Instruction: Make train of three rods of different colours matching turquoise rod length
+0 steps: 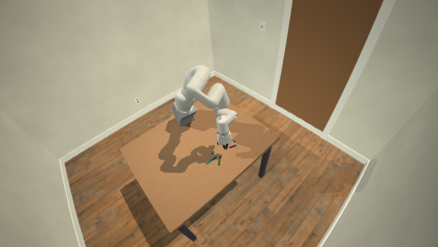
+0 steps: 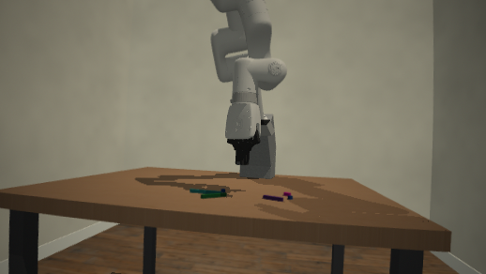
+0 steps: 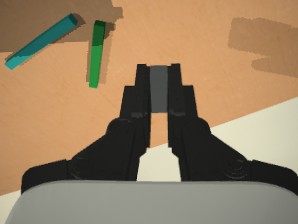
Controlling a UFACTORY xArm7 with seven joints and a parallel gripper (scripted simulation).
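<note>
The small grey rod is 20 mm below my hand. Round my hand: green rod: 80 mm to the right, 110 mm below; purple rod: 10 mm behind, 90 mm to the left, 110 mm below; turquoise rod: 50 mm behind, 110 mm to the right, 110 mm below.
</note>
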